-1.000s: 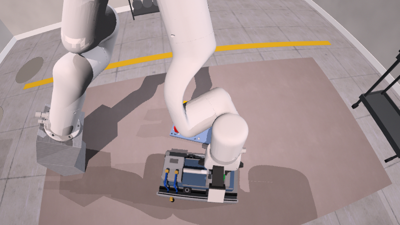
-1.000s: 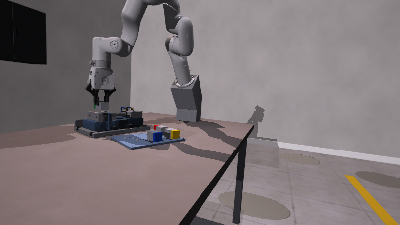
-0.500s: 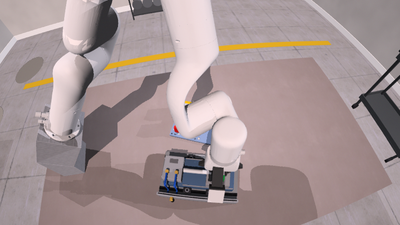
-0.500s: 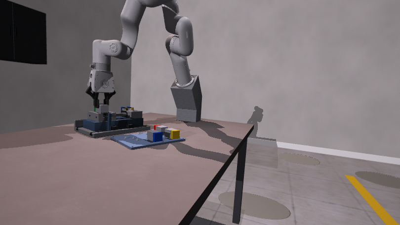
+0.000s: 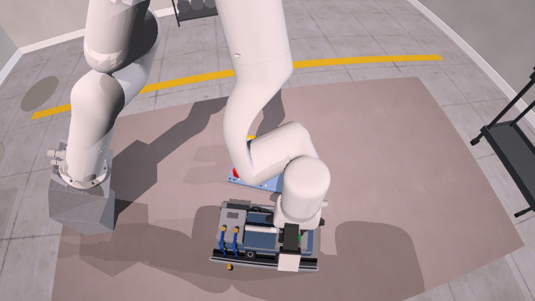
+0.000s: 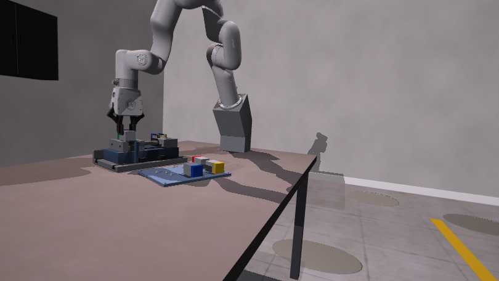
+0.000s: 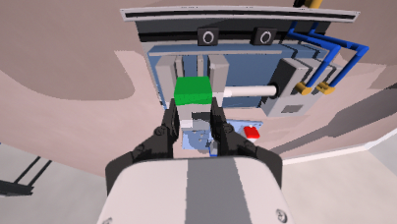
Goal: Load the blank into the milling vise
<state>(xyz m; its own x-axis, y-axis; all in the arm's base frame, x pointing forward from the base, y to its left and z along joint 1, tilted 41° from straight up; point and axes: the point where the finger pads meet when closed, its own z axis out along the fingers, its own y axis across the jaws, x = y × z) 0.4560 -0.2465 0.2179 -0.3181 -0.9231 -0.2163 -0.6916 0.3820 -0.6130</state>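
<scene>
Right now the green-ended blank is 2 cm below my hand. From my hand the other things lie so: moving jaw 6 cm below, 3 cm behind, 2 cm to the left; then work stop rod 5 cm to the left, 5 cm below, 2 cm ahead; then fixed jaw 6 cm below, 3 cm ahead, 1 cm to the right.
</scene>
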